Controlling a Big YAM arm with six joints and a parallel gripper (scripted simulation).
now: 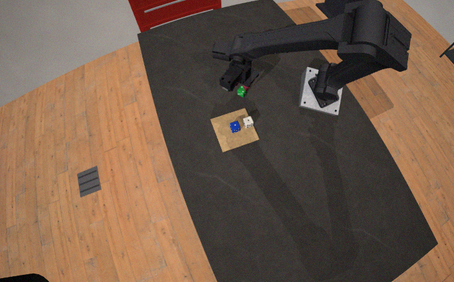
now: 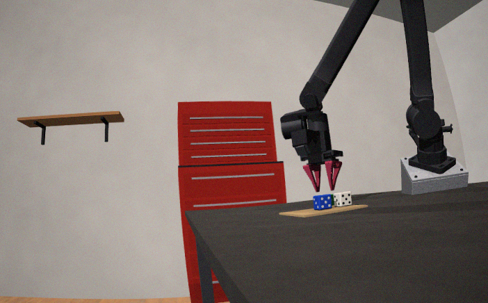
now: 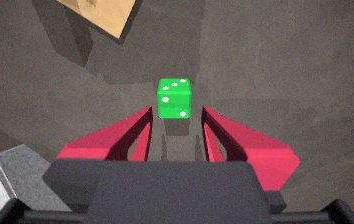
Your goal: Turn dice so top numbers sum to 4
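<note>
The green die lies 30 mm below my hand. From my hand the other things lie so: blue die (140 mm to the left, 80 mm ahead, 30 mm below); white die (140 mm to the left, 30 mm below, 30 mm ahead); tan mat (140 mm to the left, 90 mm ahead, 50 mm below).
</note>
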